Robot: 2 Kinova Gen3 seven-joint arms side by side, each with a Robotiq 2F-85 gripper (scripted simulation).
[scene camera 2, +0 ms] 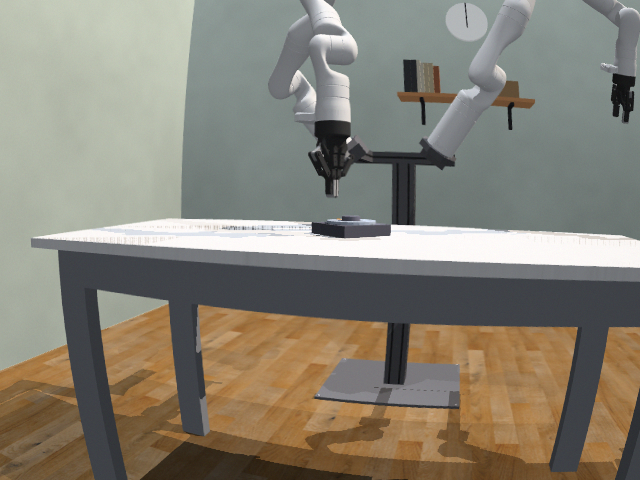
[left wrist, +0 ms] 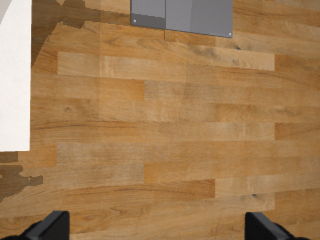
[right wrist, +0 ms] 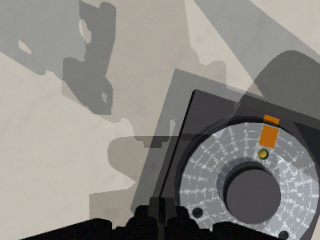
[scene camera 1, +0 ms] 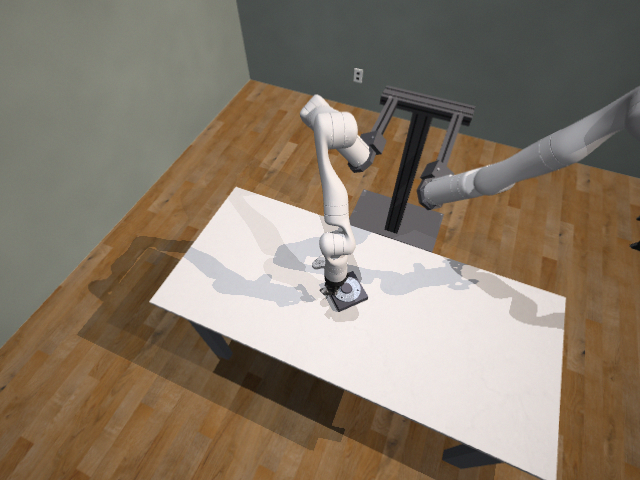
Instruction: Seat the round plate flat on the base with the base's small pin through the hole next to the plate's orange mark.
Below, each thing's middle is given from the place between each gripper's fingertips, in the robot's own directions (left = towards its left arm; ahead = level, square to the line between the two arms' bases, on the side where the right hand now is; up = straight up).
Labels:
My right hand [scene camera 2: 331, 197] is 7 cm above the central hub [right wrist: 253, 196], 6 cm past it and 1 cm to the right of it. Round my right hand: dark square base [scene camera 2: 323, 228] (9 cm below, 6 cm behind, 1 cm to the left).
The central hub is 690 mm to the right of my left hand [scene camera 2: 620, 119], 540 mm ahead of it and 330 mm below it. Also, from my left hand: dark square base: 690 mm to the right, 540 mm ahead, 350 mm below.

